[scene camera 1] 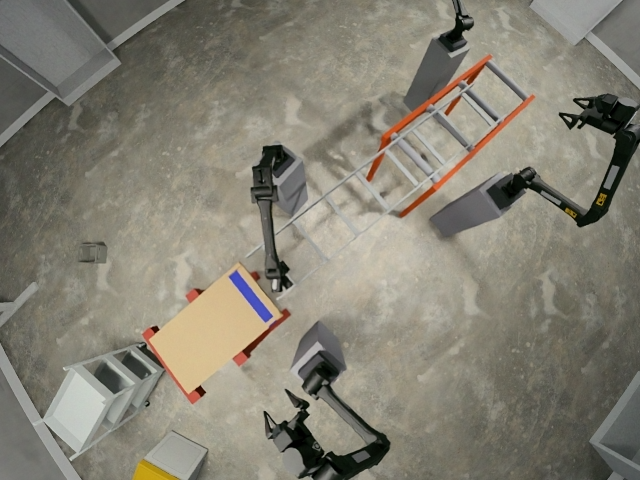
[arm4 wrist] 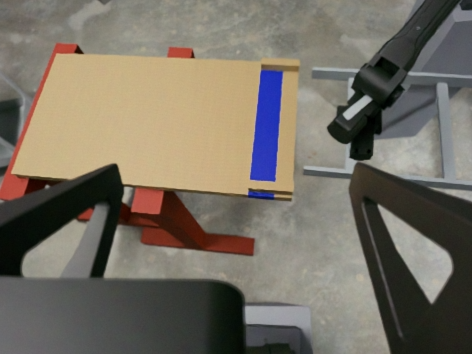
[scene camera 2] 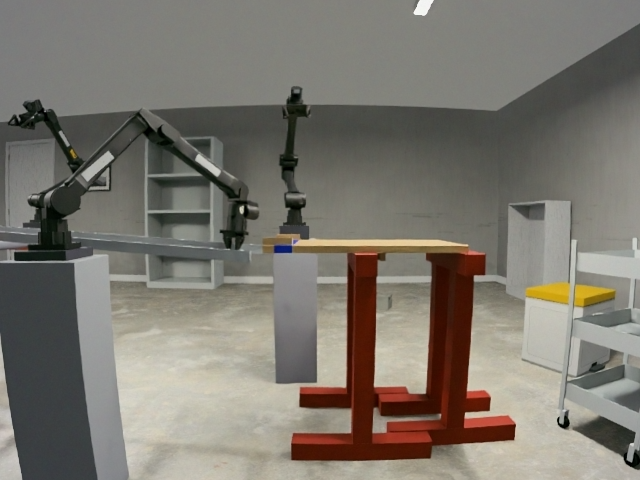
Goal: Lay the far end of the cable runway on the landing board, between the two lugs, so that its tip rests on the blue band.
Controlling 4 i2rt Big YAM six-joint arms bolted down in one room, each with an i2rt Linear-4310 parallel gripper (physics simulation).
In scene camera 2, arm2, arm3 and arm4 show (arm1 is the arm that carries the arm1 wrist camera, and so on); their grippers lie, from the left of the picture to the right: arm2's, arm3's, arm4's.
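Note:
The tan landing board (arm4 wrist: 150, 115) (scene camera 1: 206, 335) (scene camera 2: 392, 244) has a blue band (arm4 wrist: 268, 125) (scene camera 1: 251, 297) between two lugs, one (arm4 wrist: 281, 63) at the top and one (arm4 wrist: 272, 191) at the bottom. The grey cable runway (arm4 wrist: 327, 172) (scene camera 1: 342, 216) (scene camera 2: 196, 250) points at the band end; a gap of floor shows between. Arm3's gripper (arm4 wrist: 361, 152) (scene camera 2: 235, 244) looks shut on the runway's end crossbar; its tips are partly hidden. Arm4's gripper (arm4 wrist: 236, 172) (scene camera 2: 296, 111) is open, above the board. Arm2's gripper (scene camera 2: 11, 121) is open, away from the runway. Arm1 cannot be placed.
Red trestles (arm4 wrist: 150, 199) (scene camera 2: 364, 330) carry the board. An orange frame with rollers (scene camera 1: 417, 201) carries the runway's other end. In scene camera 1, open grippers show at the right (scene camera 1: 561, 107) and bottom (scene camera 1: 276, 402). A grey cart (scene camera 1: 74, 413) (scene camera 2: 572, 299) stands beside the board.

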